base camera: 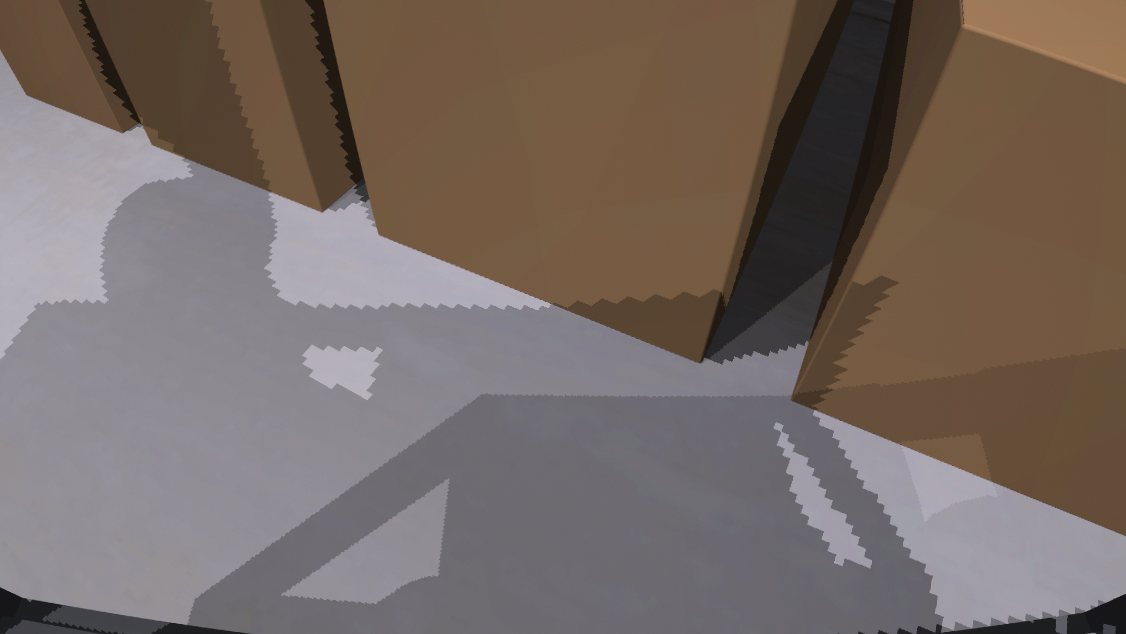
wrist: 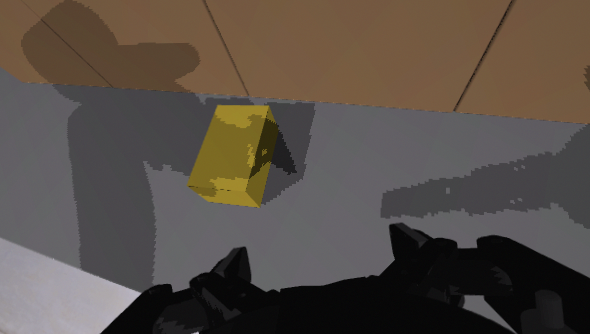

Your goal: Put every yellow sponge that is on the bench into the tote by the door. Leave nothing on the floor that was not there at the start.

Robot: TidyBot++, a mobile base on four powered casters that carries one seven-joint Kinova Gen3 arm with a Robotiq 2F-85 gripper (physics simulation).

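Places are measured from the arm's base along level axes (x down, y ahead, z right), in metres.
Where they show: gripper, fingertip midpoint: [wrist: 319, 251].
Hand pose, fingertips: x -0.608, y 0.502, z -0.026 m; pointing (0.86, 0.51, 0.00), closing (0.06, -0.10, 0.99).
Things, the pixels of their top centre, and the offset from my fingertips. "pt": a spot on its surface instead. Level surfaces: height alone.
- yellow sponge at its top centre: [wrist: 229, 143] dx +0.046, dy +0.134, dz -0.063 m
- grey surface at its surface level: dx +0.091 m
- brown panelled face at a spot on its surface: [wrist: 350, 55] pt dx +0.018, dy +0.175, dz +0.077 m
- paler floor at its surface level: dx +1.005 m
A yellow sponge [wrist: 227, 150], a rectangular block, lies on a grey surface [wrist: 340, 150] in the wrist view, left of the middle, close to the foot of a brown panelled face. Shadows fall across its top and right side. My gripper [wrist: 319, 251] is open, with its two black fingers wide apart at the bottom of the wrist view. Nothing is between the fingers. The sponge is beyond the fingertips, ahead and to the left, apart from them. The tote does not show in either view.
The brown panelled face [wrist: 350, 55] runs across the top of the wrist view. The grey surface ends at the lower left, with a paler floor [wrist: 40, 290] past it. In the base view, large brown boxes [base camera: 551, 141] [base camera: 984, 236] stand on the pale floor [base camera: 330, 267], with a narrow dark gap between them.
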